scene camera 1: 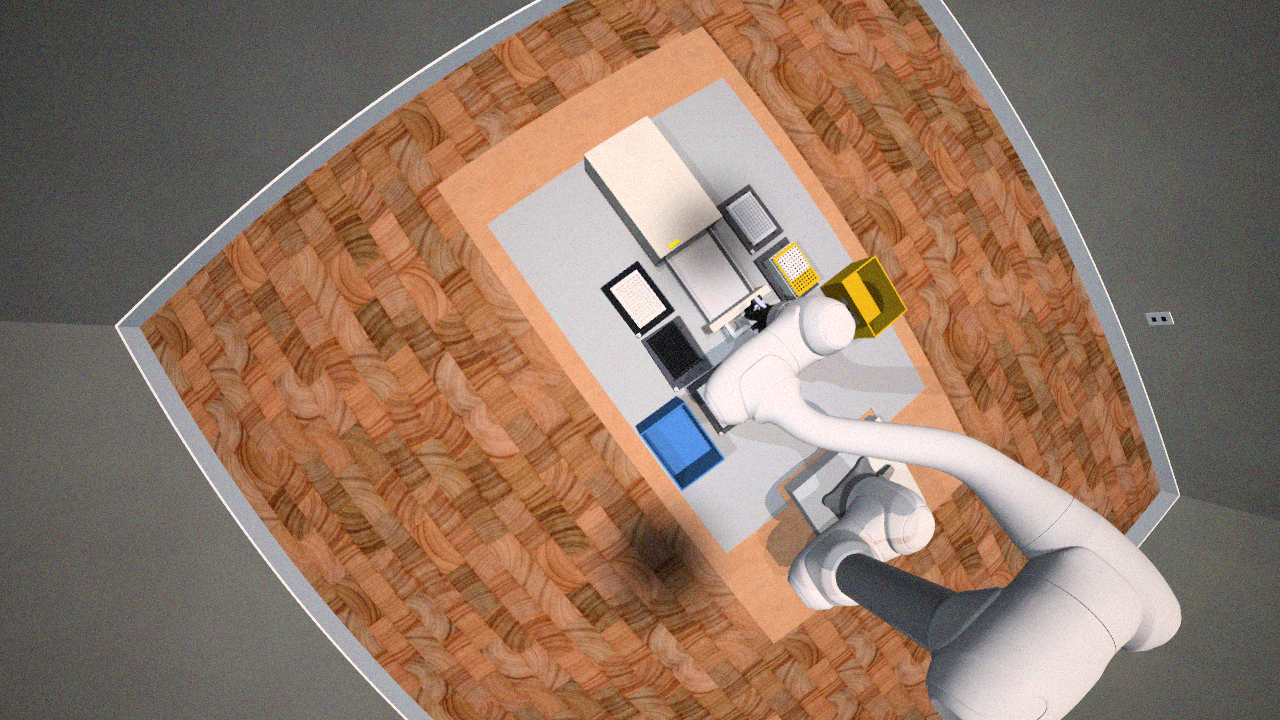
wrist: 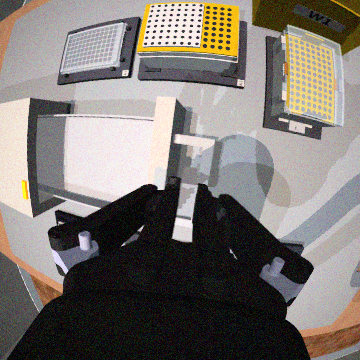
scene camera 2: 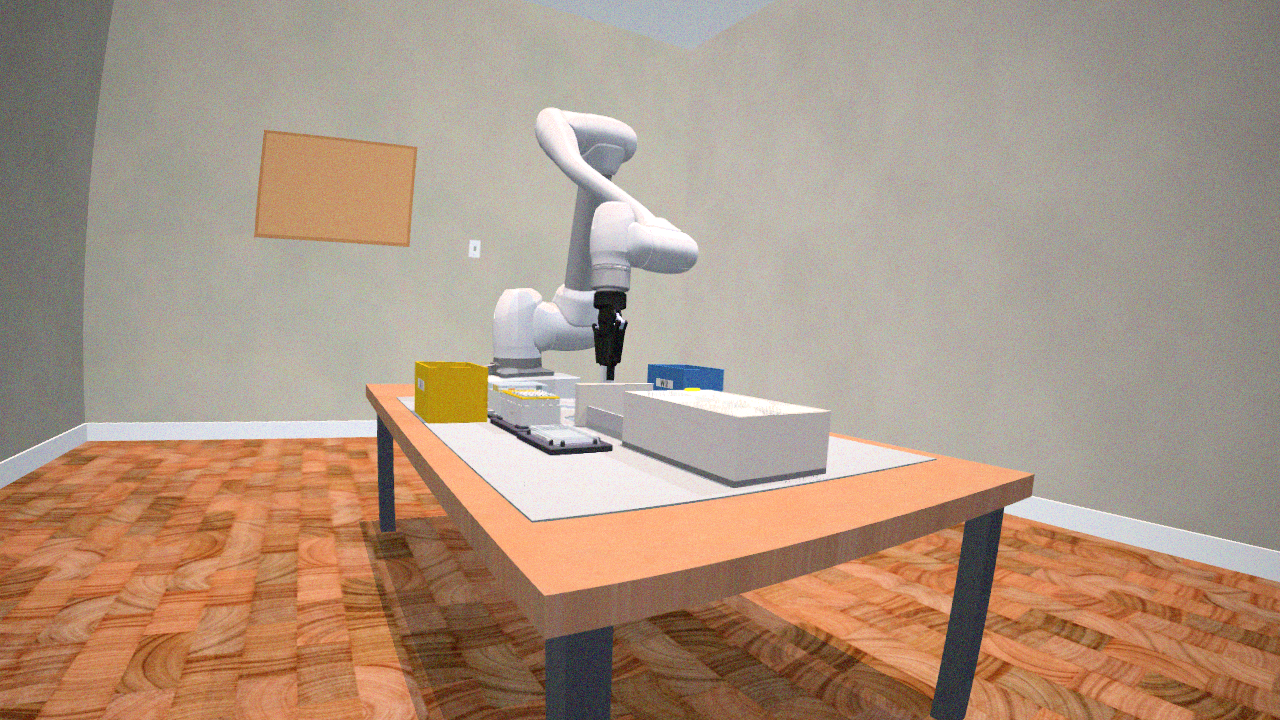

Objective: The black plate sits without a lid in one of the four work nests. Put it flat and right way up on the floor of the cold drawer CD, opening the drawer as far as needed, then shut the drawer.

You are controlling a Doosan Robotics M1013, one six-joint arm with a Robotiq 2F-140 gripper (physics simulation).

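Pixels of known places: gripper, fingertip midpoint: (scene camera 1: 744, 318) (wrist: 188, 178) (scene camera 2: 607, 396); arm's base, origin of the base link: (scene camera 1: 858, 497) (scene camera 2: 517, 374).
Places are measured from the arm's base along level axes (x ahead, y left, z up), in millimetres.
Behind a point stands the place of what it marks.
Note:
The black plate (scene camera 1: 677, 350) @[x 671, y 108, z -37 mm], dark and lidless, lies in a nest on the table's left side in scene camera 1; the gripper hides it in the wrist view. The cold drawer (scene camera 1: 708, 271) @[x 768, y -95, z -39 mm] (wrist: 107, 155) @[x 754, y -94, z -40 mm] stands well open from its cream cabinet (scene camera 1: 653, 183) @[x 1024, y -117, z 44 mm] (scene camera 2: 725, 438) @[x 1145, y -228, z 9 mm] (wrist: 12, 150) @[x 906, y -115, z 44 mm]; its pale floor shows bare. The drawer front (scene camera 2: 590, 398) @[x 653, y -139, z 6 mm] (wrist: 162, 135) @[x 643, y -124, z 36 mm] carries a pale handle (wrist: 195, 140) @[x 610, y -119, z 17 mm]. My gripper (scene camera 1: 759, 308) @[x 618, y -72, z 5 mm] (scene camera 2: 610, 372) @[x 618, y -72, z 5 mm] (wrist: 188, 178) @[x 618, y -72, z 5 mm] is shut and empty, pointing down close above the handle. The handle shows past the fingers; contact cannot be told.
A white plate (scene camera 1: 637, 297) @[x 842, y 93, z -35 mm] lies beside the black one. A clear plate (scene camera 1: 751, 217) @[x 799, y -290, z -36 mm] (wrist: 95, 46) @[x 785, y -288, z -36 mm] and a yellow rack (scene camera 1: 793, 269) @[x 626, y -259, z 18 mm] (wrist: 220, 27) @[x 580, y -263, z 16 mm] stand across the drawer. A lidded rack (wrist: 310, 75) @[x 469, y -211, z 20 mm] stands near the yellow bin (scene camera 1: 886, 308) @[x 345, y -432, z -17 mm] (scene camera 2: 450, 392) @[x 512, y -407, z 9 mm] (wrist: 300, 15) @[x 459, y -317, z 4 mm]. A blue bin (scene camera 1: 682, 443) @[x 475, y 262, z -53 mm] (scene camera 2: 684, 377) @[x 582, y 192, z 41 mm] stands left.

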